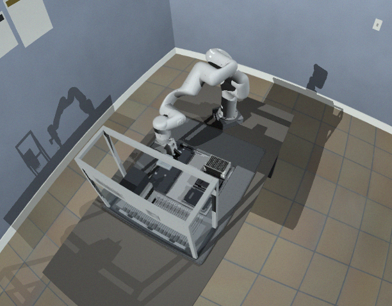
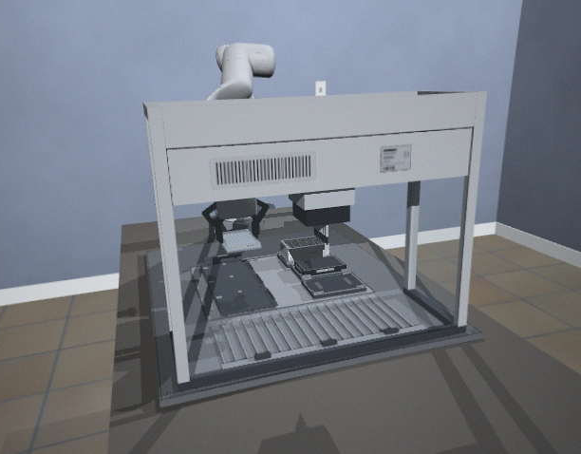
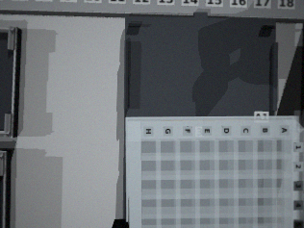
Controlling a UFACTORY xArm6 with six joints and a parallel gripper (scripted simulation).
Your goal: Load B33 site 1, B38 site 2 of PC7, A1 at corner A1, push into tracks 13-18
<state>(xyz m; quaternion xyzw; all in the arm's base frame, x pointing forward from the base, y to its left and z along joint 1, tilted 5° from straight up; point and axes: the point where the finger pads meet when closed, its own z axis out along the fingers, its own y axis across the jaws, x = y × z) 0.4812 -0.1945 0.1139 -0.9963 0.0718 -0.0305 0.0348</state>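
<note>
My hand is 12 cm above the plate carrier PC7, 1 cm to the left of it and 1 cm past it. Also, from my hand: frame post (35 cm ahead, 25 cm to the right, 11 cm above); then dark 384-well plate B33 (23 cm to the left, 12 cm below, 2 cm ahead); then nest S3 (20 cm to the left, 13 cm below, 13 cm ahead).
</note>
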